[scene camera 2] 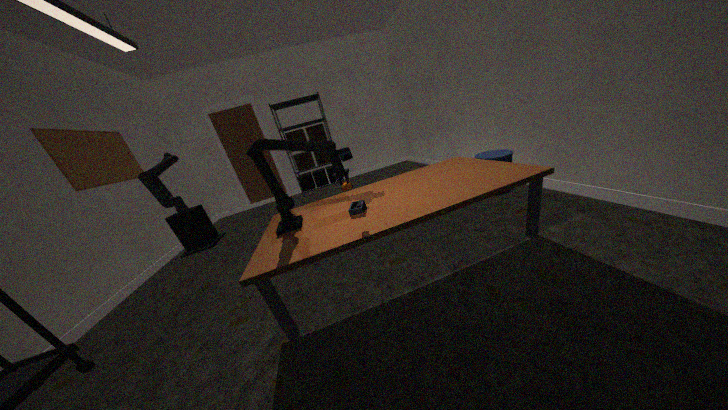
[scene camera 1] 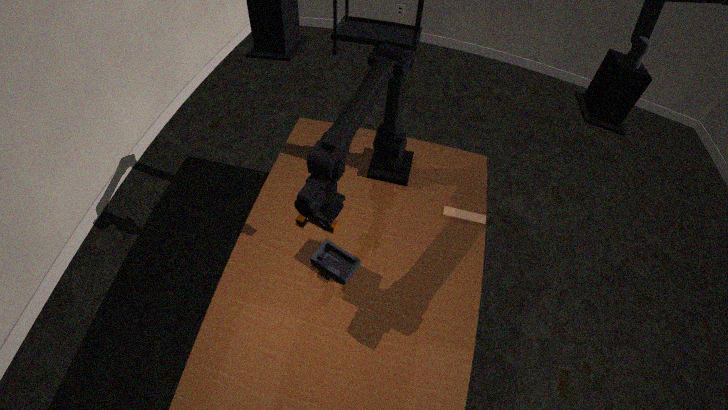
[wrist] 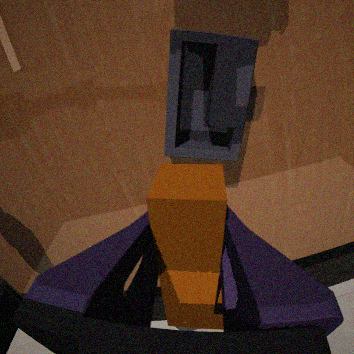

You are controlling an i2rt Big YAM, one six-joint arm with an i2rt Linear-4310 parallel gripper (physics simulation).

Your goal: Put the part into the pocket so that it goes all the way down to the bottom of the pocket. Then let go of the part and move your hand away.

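Places are measured from the arm's base along level axes (x ahead, y left, z up), in millimetres.
Pixels of known places: gripper, fingertip midpoint: (scene camera 1: 327, 226) (wrist: 191, 211); arm's base, origin of the base link: (scene camera 2: 289, 222) (scene camera 1: 391, 163).
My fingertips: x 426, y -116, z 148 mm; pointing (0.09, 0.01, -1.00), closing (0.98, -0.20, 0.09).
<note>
Ahead of a thing's pixels: the offset from my fingertips to its top centre. Level surfaces: height alone.
The orange part {dz +36, dx +8, dy -29 mm} (scene camera 1: 334, 225) (scene camera 2: 346, 186) (wrist: 190, 240) is a long block with a stepped shape, held up in the air. My gripper (scene camera 1: 318, 223) (scene camera 2: 344, 180) (wrist: 191, 211) is shut on it, with one dark purple finger on each side in the wrist view. The grey-blue block with the pocket {dz -140, dx +32, dy +29 mm} (scene camera 1: 328, 270) (scene camera 2: 357, 207) (wrist: 173, 100) lies on the table, its rectangular opening facing up. The part hangs above the table, apart from the block, on the arm-base side in scene camera 1. Shadow covers parts of the pocket's inside.
The wooden table {dz -177 mm} (scene camera 1: 285, 325) (scene camera 2: 433, 188) carries the arm's base (scene camera 1: 390, 162) (scene camera 2: 289, 224) near one end. A pale strip (scene camera 1: 464, 214) (wrist: 9, 45) lies by one table edge. Other arms, a shelf rack and a blue round-topped object (scene camera 2: 494, 153) stand away from the table.
</note>
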